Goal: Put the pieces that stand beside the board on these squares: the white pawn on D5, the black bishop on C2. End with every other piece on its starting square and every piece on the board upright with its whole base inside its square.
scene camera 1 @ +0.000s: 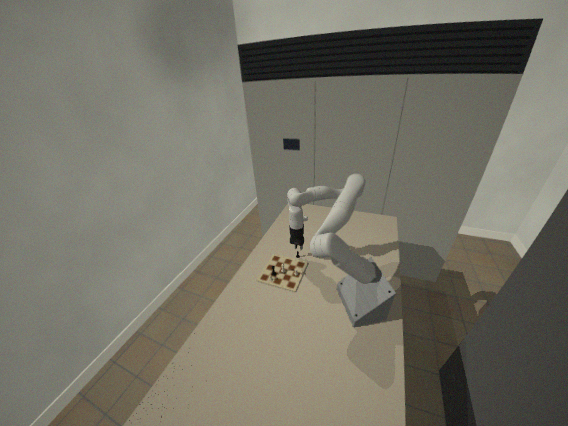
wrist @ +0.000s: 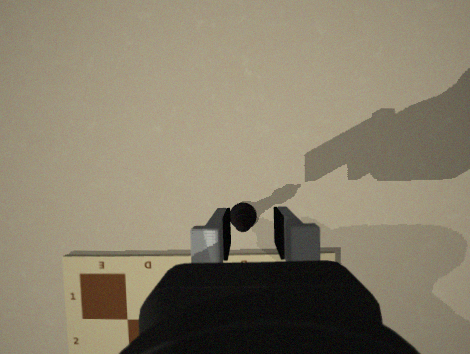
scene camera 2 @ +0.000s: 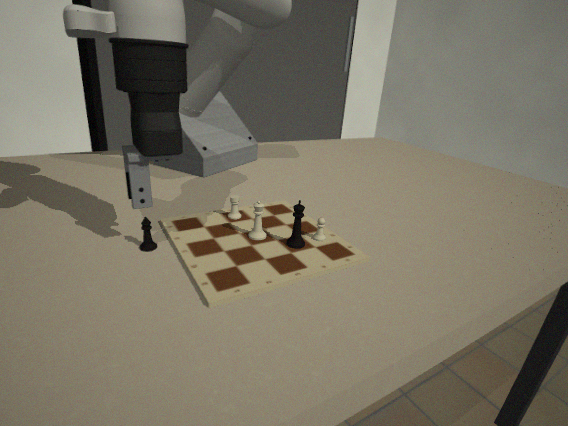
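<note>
The black bishop stands upright on the table beside the board's row-1 edge. My gripper is partly open and empty, pointing down with its fingertips a little above the bishop's top. In the wrist view the bishop shows between the fingers, nearer the left one. The white pawn stands upright on D5 of the board. Square C2 is bare. The gripper body hides much of the board in the wrist view.
The black king stands on D4, close to the pawn. A tall white piece stands on C3, and a white rook on A3. The arm's base is behind the board in scene camera 2.
</note>
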